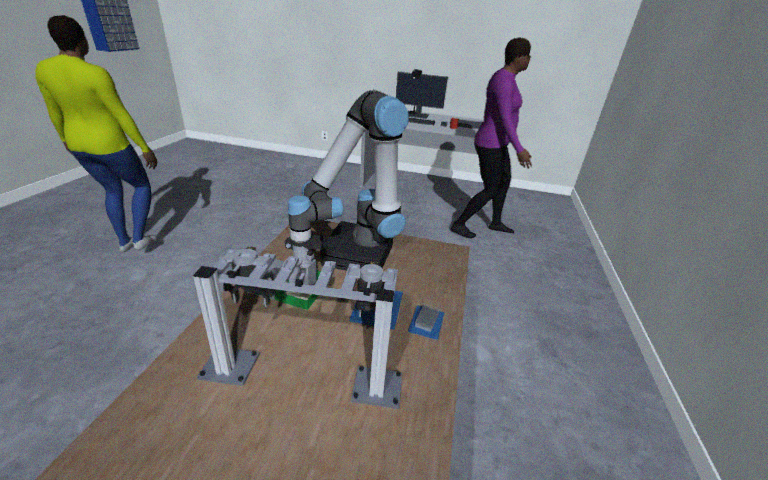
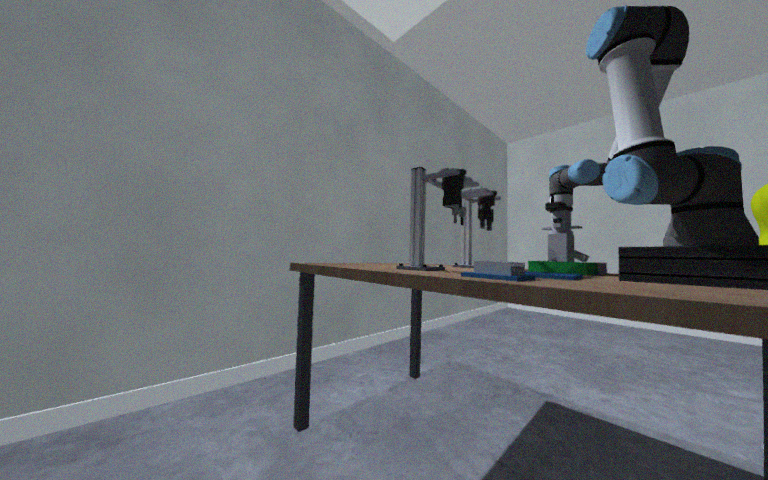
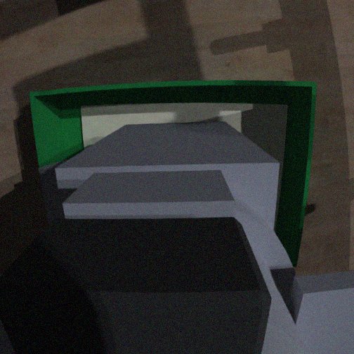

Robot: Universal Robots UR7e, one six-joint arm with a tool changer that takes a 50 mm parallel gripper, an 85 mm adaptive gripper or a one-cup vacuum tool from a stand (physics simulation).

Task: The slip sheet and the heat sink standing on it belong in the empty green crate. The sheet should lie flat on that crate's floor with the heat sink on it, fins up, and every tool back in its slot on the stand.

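Places are measured from the arm's base along level axes (x ahead, y left, z up), in centimetres.
Pixels of known places: end effector, tool point: (image 2: 561, 224); arm's base, origin of the base link: (image 1: 368, 237) (image 2: 707, 247).
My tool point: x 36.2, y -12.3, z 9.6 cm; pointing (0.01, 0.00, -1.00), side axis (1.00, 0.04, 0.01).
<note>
For each thing: its top centre in the pictures, then the offset to it from my tool point. Level surfaces: height alone.
- vacuum tool, middle of its top: (image 1: 303, 249) (image 2: 563, 222) dz +0.4, dx -1.0, dy +0.2 cm
- green crate, middle of its top: (image 1: 287, 277) (image 2: 568, 261) dz -14.2, dx +0.2, dy -7.2 cm
- heat sink, middle of its top: (image 2: 498, 261) (image 1: 428, 314) dz -14.5, dx -3.9, dy +49.7 cm
- larger blue mat, its level: dz -17.6 cm
My vacuum tool (image 1: 305, 270) (image 2: 560, 247), a grey block-shaped body, reaches down over the green crate (image 1: 299, 301) (image 2: 563, 266) (image 3: 172, 91). Its cup is hidden, so its hold cannot be seen. The pale slip sheet (image 3: 105, 125) shows inside the crate, beneath the tool body and near the left wall. It looks flat; whether it touches the floor or the cup is unclear. The heat sink (image 1: 428, 318) (image 2: 498, 267), a grey block, sits apart on the smaller blue mat (image 1: 419, 331) (image 2: 512, 277); its fins cannot be made out.
The tool stand (image 1: 211, 322) (image 2: 417, 217) rises in front of the arm, with two dark grippers (image 1: 371, 283) (image 2: 487, 209) hanging in it. A larger blue mat (image 1: 397, 308) (image 2: 569, 276) lies between the crate and the smaller mat. Two people stand on the floor beyond.
</note>
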